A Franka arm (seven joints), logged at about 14 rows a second.
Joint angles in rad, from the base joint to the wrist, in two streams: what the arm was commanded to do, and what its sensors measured. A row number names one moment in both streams.
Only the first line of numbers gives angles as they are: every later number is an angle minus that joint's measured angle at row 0.
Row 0, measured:
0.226, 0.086, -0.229, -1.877, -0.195, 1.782, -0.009
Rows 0 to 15, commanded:
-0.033, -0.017, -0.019, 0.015, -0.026, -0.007, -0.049
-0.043, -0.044, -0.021, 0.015, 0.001, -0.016, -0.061
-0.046, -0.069, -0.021, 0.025, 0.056, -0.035, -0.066
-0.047, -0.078, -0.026, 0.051, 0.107, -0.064, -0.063
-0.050, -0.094, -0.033, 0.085, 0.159, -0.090, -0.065
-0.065, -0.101, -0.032, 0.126, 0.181, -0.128, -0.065
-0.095, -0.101, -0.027, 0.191, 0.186, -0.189, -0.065
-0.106, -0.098, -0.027, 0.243, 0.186, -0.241, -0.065
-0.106, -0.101, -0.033, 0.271, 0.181, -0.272, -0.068
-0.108, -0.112, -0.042, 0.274, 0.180, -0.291, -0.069
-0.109, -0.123, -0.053, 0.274, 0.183, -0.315, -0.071
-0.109, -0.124, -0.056, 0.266, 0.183, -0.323, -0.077
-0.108, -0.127, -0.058, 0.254, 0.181, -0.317, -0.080
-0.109, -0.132, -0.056, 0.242, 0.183, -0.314, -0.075
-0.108, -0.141, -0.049, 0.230, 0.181, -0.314, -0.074
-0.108, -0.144, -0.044, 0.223, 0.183, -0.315, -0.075
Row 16, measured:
-0.101, -0.132, -0.054, 0.248, 0.166, -0.314, -0.056
